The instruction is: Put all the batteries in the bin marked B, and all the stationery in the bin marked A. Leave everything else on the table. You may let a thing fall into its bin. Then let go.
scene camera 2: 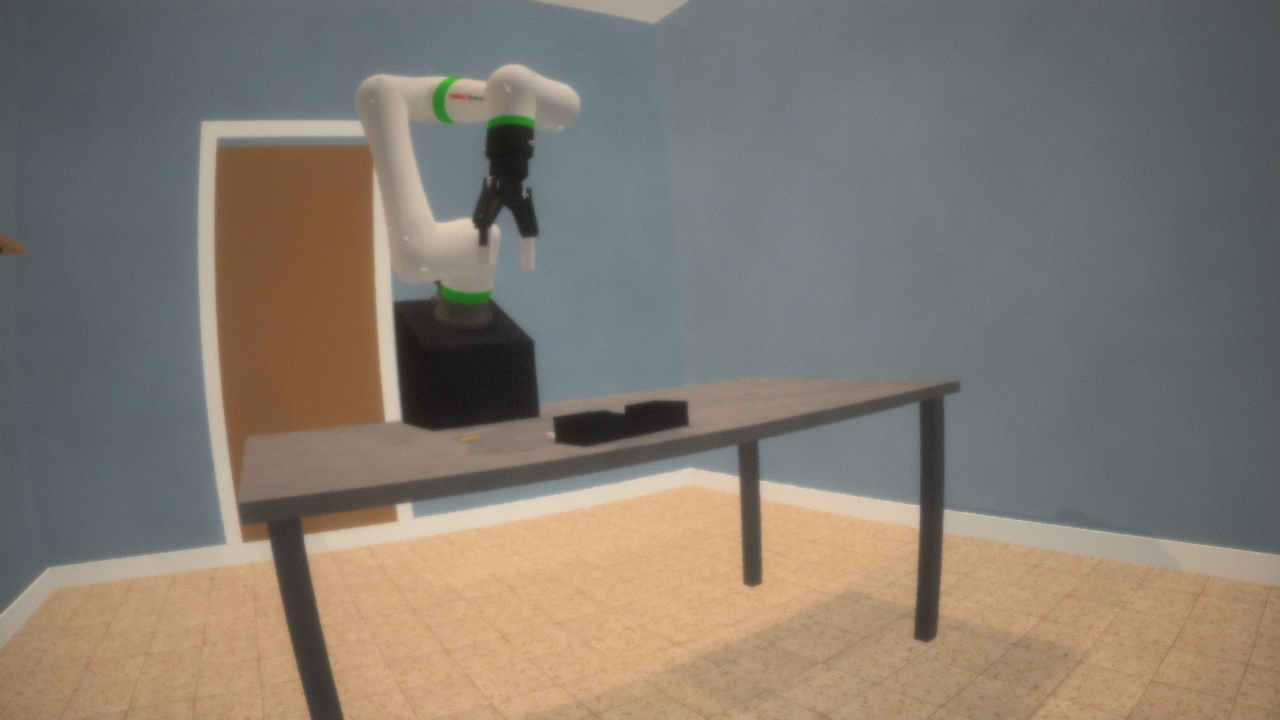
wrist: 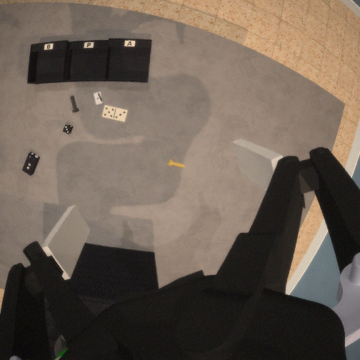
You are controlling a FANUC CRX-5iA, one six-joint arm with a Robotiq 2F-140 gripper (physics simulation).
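Seen in the pictures: gripper, fingertip midpoint: (scene camera 2: 506, 267); arm's base at its link origin: (scene camera 2: 462, 317).
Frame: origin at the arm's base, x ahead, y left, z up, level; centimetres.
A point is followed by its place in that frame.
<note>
A black 9V battery (wrist: 31, 163) lies on the table at the left of the wrist view. Bin B (wrist: 34, 67) is the left one of three joined black bins, and bin A (wrist: 149, 67) is the right one. The bins' insides are too dark to read. No stationery can be made out on the table. My gripper (scene camera 2: 505, 250) {x 44.5, y -7.2, z 6.4 cm} (wrist: 156, 188) is open and empty, high above the table, with its pale fingertips wide apart.
Bin P (wrist: 88, 81) stands between B and A. Near the bins lie a domino (wrist: 115, 113), a small white piece (wrist: 98, 97), a dark bolt (wrist: 74, 104) and a black die (wrist: 68, 128). A yellow bolt (scene camera 2: 469, 438) {x 39.0, y -15.2, z -24.8 cm} (wrist: 176, 164) lies nearer the table's middle. The black pedestal (scene camera 2: 465, 376) {x 13.7, y -5.5, z -14.1 cm} adjoins the table.
</note>
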